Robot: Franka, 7 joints.
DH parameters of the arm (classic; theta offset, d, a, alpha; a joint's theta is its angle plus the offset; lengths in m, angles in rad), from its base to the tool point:
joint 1: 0 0.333 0 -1.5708
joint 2: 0 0 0 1.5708
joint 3: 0 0.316 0.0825 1.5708
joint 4: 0 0 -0.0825 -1.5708
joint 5: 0 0.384 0 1.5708
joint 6: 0 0 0.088 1.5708
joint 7: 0 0.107 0 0
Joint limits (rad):
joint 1: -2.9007..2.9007
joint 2: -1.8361..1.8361
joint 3: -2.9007..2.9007
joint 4: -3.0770..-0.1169
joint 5: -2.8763..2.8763
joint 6: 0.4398..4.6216
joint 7: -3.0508..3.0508
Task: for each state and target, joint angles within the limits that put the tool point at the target. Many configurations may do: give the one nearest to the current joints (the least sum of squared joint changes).
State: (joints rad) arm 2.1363 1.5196 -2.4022 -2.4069 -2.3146 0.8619 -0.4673
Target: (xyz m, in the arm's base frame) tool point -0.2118 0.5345 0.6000
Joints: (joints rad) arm 2.5287 1.8361 -2.2755 -1.8541 -2.4482 0.7694 -0.4673
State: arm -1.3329 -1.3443 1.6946 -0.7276 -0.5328 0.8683 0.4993
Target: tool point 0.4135 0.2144 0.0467
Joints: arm -1.6632 -1.8354 2.1566 -1.4351 -0.3086 0.6895 0.4993
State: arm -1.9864 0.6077 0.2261 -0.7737 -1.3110 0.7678 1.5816
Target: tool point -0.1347 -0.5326 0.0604
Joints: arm -1.8497 1.2276 0.3178 -1.3208 -1.1046 0.6985 1.5816
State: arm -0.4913 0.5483 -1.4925 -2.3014 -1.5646 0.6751 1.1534
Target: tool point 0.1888 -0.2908 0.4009
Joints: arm 0.4133 0.6013 -1.1832 -2.5038 -1.3467 0.4398 1.1534
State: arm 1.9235 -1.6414 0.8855 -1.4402 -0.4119 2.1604 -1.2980
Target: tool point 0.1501 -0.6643 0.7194
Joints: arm 2.2713 -1.6622 0.6432 -1.1734 -0.4325 2.2262 -1.2980
